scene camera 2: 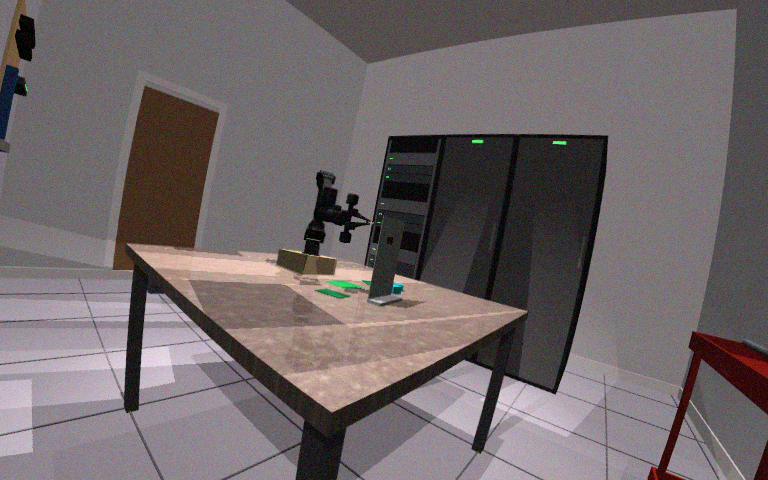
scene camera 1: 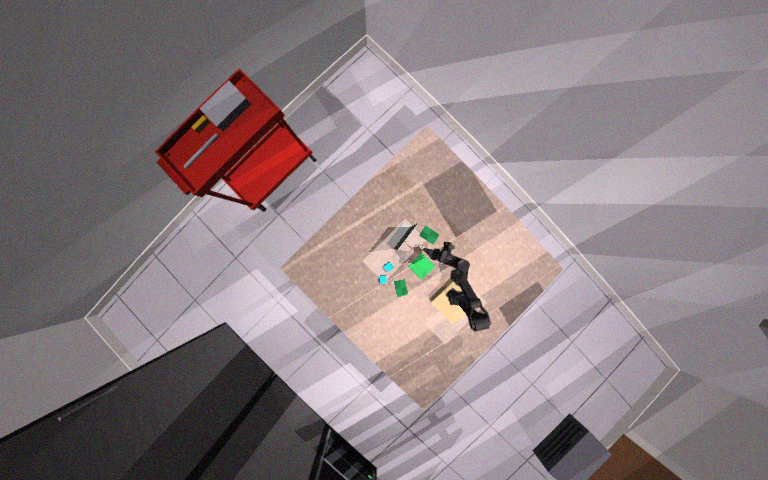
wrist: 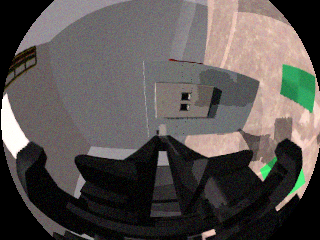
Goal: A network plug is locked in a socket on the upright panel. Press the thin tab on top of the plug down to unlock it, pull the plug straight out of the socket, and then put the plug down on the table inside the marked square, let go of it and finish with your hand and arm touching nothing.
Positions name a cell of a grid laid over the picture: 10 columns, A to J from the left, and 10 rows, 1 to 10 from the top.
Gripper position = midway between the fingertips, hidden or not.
In view: my gripper (scene camera 2: E5) and a grey upright panel (wrist: F5).
My gripper is seen too in the wrist view (wrist: F6).
